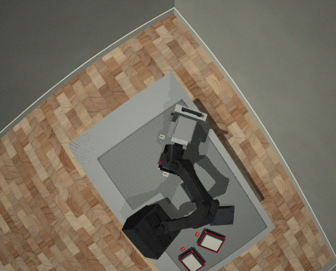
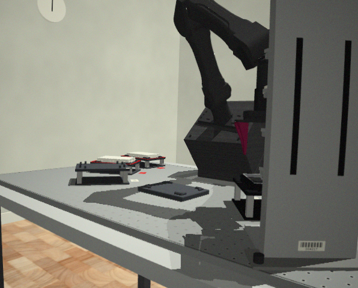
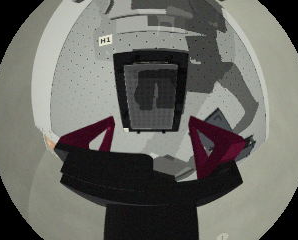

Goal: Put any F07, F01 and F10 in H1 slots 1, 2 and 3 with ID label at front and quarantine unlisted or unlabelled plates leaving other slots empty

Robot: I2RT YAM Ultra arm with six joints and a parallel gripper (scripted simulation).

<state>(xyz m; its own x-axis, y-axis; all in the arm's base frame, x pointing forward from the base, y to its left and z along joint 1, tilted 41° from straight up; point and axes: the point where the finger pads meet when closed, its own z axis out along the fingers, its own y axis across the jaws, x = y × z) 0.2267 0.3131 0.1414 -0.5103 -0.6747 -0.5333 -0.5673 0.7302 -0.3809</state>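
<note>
The dark 96-well plate is 70 mm below my hand. Round my hand: N6 deck label: 360 mm to the right, 140 mm below, 80 mm ahead; H1 deck label: 160 mm to the left, 140 mm below, 10 mm ahead; grey hotel back wall: 190 mm to the left, 170 mm ahead, 60 mm above.
</note>
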